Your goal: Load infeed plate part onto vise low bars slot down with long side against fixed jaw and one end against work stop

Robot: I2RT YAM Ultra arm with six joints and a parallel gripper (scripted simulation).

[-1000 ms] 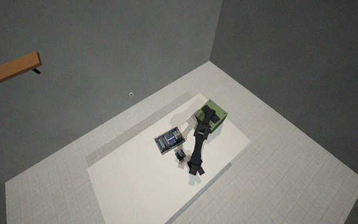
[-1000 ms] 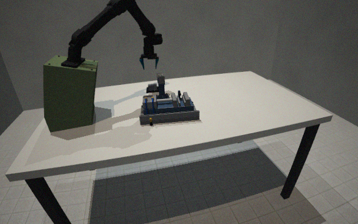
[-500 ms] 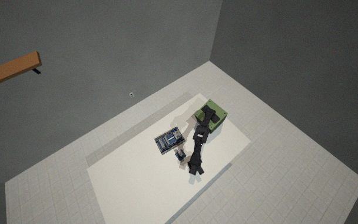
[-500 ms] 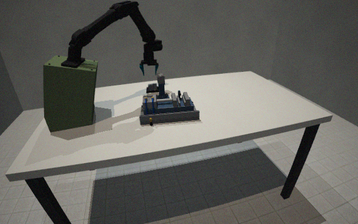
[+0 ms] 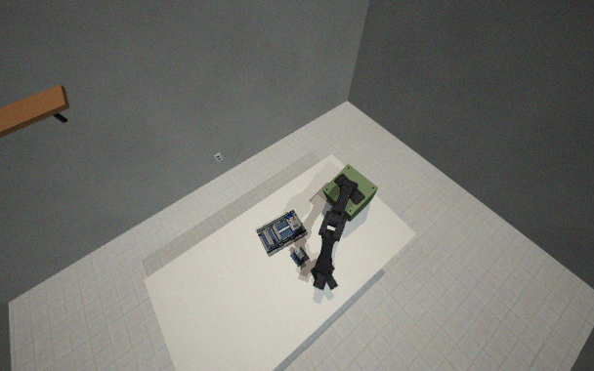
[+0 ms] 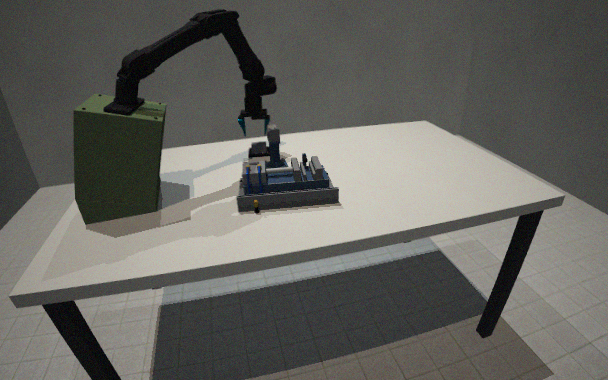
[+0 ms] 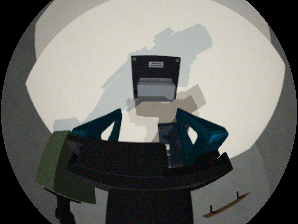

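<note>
Right now my hand is 70 mm above the grey block part, 10 mm to the right of it and 10 mm short of it. From my hand the other things lie so: cylinder rod 340 mm to the right, 50 mm ahead, 10 mm below; black infeed plate 90 mm below, 20 mm to the left, 10 mm ahead; air cylinder 340 mm to the right, 30 mm behind, 10 mm below.
</note>
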